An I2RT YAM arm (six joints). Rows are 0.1 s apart.
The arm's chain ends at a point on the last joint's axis. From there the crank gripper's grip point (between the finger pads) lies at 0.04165 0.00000 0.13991 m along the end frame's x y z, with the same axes.
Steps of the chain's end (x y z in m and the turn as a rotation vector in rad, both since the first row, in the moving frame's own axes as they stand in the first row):
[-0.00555, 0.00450, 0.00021, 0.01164, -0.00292, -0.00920]
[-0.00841, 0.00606, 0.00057, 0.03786, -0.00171, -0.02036]
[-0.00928, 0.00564, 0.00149, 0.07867, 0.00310, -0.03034]
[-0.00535, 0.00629, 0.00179, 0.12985, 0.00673, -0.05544]
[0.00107, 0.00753, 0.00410, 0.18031, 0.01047, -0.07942]
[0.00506, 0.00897, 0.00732, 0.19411, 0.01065, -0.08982]
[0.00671, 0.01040, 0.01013, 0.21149, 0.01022, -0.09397]
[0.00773, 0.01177, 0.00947, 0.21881, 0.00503, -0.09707]
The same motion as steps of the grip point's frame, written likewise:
[-0.00597, 0.00249, 0.00032, 0.01164, -0.00292, -0.00920]
[-0.00871, -0.00008, 0.00052, 0.03786, -0.00171, -0.02036]
[-0.00903, -0.00662, 0.00088, 0.07867, 0.00310, -0.03034]
[-0.00498, -0.01413, 0.00018, 0.12985, 0.00673, -0.05544]
[0.00139, -0.02084, 0.00109, 0.18031, 0.01047, -0.07942]
[0.00515, -0.02172, 0.00388, 0.19411, 0.01065, -0.08982]
[0.00656, -0.02283, 0.00617, 0.21149, 0.01022, -0.09397]
[0.00675, -0.02257, 0.00549, 0.21881, 0.00503, -0.09707]

